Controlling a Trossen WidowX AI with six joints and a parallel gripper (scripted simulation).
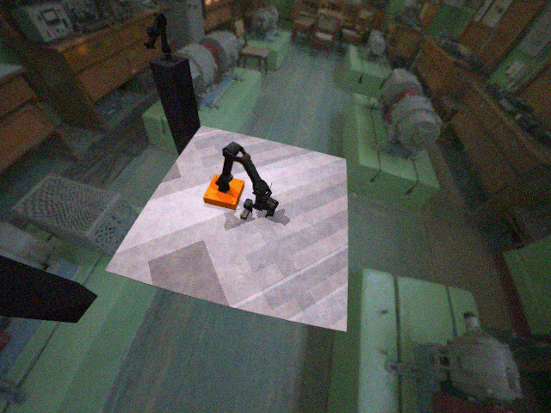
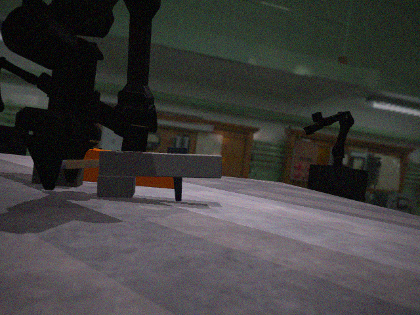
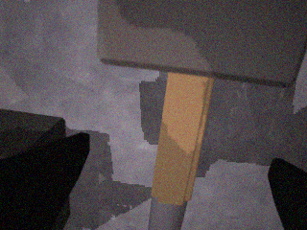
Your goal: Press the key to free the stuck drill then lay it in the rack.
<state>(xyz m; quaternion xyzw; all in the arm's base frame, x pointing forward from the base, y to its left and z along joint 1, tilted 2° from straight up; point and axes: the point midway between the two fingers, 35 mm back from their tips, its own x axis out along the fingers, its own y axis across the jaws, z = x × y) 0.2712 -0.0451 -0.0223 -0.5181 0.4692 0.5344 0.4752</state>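
My gripper tip is now 40 mm to the right of the tan drill, 40 mm below it and 10 mm past it. From my gripper tip the other things lie so: grey rack 80 mm behind, 40 mm to the right, 10 mm above; then dark key 160 mm to the left, 40 mm above, 20 mm behind.
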